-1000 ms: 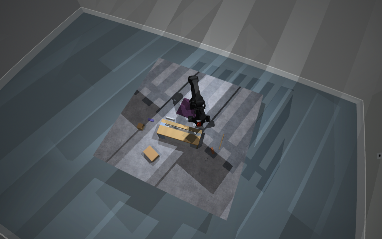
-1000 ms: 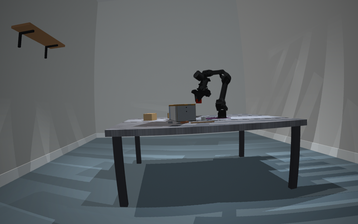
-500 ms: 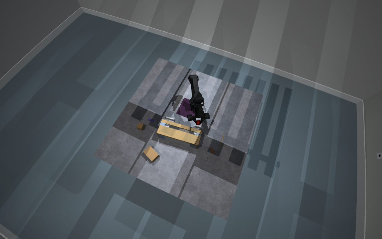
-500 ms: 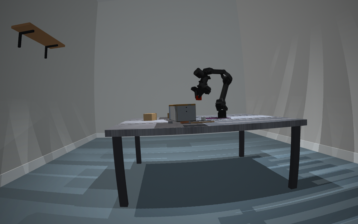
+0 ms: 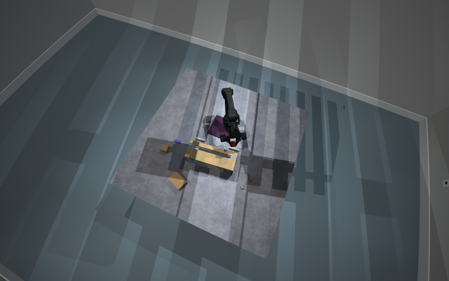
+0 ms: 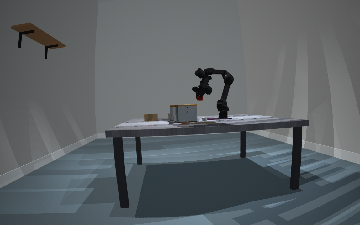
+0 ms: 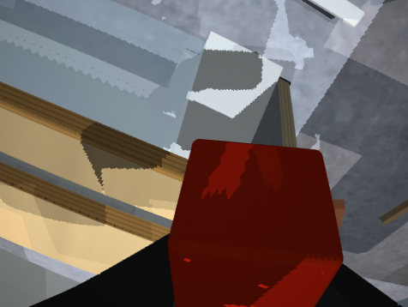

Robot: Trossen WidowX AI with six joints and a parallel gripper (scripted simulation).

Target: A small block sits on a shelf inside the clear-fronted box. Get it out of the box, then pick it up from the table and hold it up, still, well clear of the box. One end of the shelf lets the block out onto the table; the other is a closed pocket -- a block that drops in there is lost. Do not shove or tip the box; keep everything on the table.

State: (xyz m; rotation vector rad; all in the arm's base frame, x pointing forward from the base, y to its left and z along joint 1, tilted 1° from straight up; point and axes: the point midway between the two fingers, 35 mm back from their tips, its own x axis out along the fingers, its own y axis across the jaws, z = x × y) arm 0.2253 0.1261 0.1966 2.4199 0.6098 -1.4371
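My gripper tip is now 1 cm past the small red block and 1 cm to the left of it. Round my gripper tip: small grey cube (23 cm ahead, 17 cm to the left, 16 cm below); tan box (37 cm ahead, 30 cm to the right, 14 cm below); thin stick (2 cm ahead, 25 cm to the left, 17 cm below).
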